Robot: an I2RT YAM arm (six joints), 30 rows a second.
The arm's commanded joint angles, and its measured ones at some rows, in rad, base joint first. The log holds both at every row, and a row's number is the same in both.
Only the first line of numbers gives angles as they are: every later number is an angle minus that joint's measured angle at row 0.
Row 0, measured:
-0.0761 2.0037 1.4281 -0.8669 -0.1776 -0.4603
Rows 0 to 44, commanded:
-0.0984 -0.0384 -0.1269 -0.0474 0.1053 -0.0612
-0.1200 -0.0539 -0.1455 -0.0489 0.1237 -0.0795
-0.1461 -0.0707 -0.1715 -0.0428 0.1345 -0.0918
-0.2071 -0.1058 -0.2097 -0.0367 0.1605 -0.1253
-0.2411 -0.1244 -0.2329 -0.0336 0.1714 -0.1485
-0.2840 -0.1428 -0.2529 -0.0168 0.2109 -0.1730
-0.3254 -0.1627 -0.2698 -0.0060 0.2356 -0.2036
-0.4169 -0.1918 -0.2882 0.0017 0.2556 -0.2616
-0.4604 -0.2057 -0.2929 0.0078 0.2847 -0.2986
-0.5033 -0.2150 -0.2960 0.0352 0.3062 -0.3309
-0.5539 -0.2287 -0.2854 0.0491 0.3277 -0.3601
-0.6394 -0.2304 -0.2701 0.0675 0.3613 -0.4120
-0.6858 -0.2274 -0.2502 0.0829 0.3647 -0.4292
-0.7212 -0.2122 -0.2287 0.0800 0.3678 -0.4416
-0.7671 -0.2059 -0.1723 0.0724 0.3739 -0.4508
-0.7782 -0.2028 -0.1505 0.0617 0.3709 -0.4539
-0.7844 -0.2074 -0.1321 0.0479 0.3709 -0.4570
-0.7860 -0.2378 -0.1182 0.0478 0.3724 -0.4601
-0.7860 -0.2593 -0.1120 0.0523 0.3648 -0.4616
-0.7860 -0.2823 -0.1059 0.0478 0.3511 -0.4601
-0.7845 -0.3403 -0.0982 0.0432 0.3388 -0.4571
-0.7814 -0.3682 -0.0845 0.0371 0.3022 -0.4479
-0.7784 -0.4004 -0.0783 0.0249 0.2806 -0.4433
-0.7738 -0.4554 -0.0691 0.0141 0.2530 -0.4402
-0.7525 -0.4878 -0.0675 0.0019 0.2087 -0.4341
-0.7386 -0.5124 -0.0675 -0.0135 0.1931 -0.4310
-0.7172 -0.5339 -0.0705 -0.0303 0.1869 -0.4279
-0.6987 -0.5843 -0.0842 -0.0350 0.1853 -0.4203
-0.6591 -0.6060 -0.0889 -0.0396 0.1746 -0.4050
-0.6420 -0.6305 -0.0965 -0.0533 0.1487 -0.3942
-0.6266 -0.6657 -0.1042 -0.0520 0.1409 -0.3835
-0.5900 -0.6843 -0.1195 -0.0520 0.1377 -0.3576
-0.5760 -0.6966 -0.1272 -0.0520 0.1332 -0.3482
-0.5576 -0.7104 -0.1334 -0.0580 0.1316 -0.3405
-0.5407 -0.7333 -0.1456 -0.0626 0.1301 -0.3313
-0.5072 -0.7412 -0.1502 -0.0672 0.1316 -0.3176
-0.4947 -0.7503 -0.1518 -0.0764 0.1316 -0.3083
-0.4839 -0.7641 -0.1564 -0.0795 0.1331 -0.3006
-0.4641 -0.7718 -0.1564 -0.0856 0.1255 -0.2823
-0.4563 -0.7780 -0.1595 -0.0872 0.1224 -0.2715
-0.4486 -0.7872 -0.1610 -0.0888 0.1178 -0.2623
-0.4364 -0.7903 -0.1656 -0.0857 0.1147 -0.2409
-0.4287 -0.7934 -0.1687 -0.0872 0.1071 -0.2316
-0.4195 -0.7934 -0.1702 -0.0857 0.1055 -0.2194
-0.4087 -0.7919 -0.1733 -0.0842 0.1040 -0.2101
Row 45, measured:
-0.4330 -0.7607 -0.1664 -0.0774 0.1324 -0.2769
